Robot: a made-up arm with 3 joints. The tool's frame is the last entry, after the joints.
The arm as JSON. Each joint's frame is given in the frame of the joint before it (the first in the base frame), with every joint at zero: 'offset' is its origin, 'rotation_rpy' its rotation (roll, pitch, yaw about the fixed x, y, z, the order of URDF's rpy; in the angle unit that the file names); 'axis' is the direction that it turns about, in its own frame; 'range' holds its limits. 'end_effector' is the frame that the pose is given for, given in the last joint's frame.
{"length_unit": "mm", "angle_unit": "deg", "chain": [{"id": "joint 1", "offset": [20.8, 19.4, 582.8], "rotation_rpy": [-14.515, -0.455, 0.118], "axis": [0.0, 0.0, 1.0], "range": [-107.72, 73.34]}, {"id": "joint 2", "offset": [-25.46, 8.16, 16.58], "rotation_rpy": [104.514, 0.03, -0.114], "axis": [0.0, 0.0, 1.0], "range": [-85.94, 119.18]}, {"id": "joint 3", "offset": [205.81, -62.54, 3.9], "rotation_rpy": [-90.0, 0.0, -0.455], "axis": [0.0, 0.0, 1.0], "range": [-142.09, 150.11]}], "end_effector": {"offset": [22.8, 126.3, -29.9], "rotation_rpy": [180.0, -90.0, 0.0]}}
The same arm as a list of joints. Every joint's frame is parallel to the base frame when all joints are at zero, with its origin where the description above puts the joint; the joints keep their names.
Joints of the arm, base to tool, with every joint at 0 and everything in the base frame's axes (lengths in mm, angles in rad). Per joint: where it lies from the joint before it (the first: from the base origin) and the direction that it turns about. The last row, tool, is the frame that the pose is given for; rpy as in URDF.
joint 1: axis -0.0082 0.250589 0.968059 xyz 20.8 19.4 582.8
joint 2: axis -y xyz -25.6 12.0 13.8
joint 3: axis +z xyz 206.3 -3.9 -60.9
tool: xyz 22.8 126.3 -29.9 rpy -3.1416 -1.5708 0.0000
Joint limits (rad, base to tool): -1.8801..1.2800 -1.4999..2.0801 -2.4799..2.6199

